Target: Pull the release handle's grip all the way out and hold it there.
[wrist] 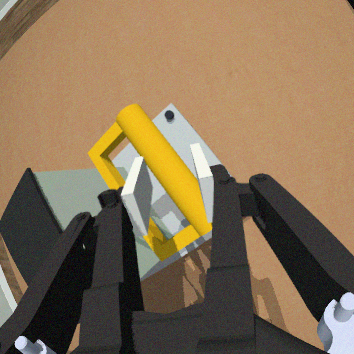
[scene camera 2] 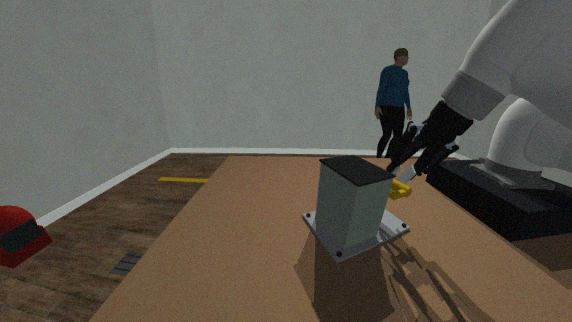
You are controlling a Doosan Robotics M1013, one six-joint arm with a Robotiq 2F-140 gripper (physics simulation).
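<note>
The release handle's yellow grip (scene camera 2: 400, 191) (wrist: 161, 156) sticks out from the side of a pale green box (scene camera 2: 340, 210) (wrist: 67, 195) with a black top. The box stands on a grey bolted plate (scene camera 2: 395, 222) (wrist: 172, 131). My gripper (scene camera 2: 401, 173) (wrist: 170, 166) is shut on the grip's round bar, which runs slantwise between the two white pads. The left pad sits inside the yellow frame, the right pad lies against the bar's outer side. The fingers hide part of the frame and where it joins the box.
The box stands on a brown table (scene camera 2: 240, 240). The robot's black base (scene camera 2: 500, 200) is at the right. A person in a blue top (scene camera 2: 392, 87) stands behind the table. A red object (scene camera 2: 17, 217) shows at the left edge. A yellow line (scene camera 2: 182, 180) marks the floor.
</note>
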